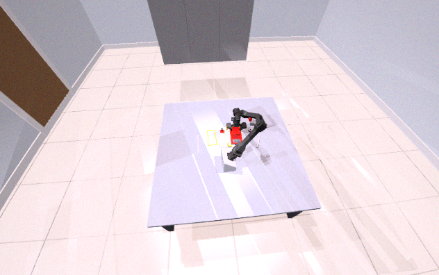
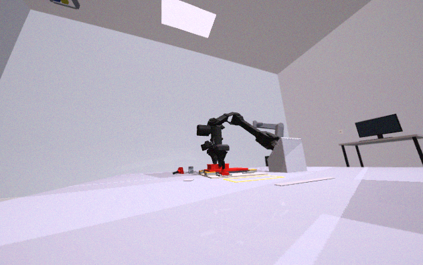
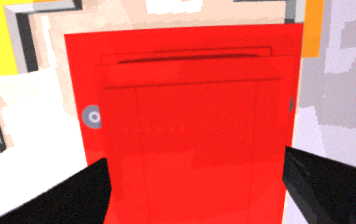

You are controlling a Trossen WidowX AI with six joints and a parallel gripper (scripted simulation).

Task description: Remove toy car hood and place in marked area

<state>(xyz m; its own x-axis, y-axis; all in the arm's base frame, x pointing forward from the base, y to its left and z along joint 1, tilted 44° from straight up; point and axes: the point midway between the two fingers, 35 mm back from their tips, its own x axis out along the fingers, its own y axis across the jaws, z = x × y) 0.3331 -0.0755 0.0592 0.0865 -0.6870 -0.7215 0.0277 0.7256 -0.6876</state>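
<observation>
Now: gripper tip right at the red hood. Also, from my gripper tip: thin white strip: 37 cm to the left, 10 cm behind, 3 cm below.
</observation>
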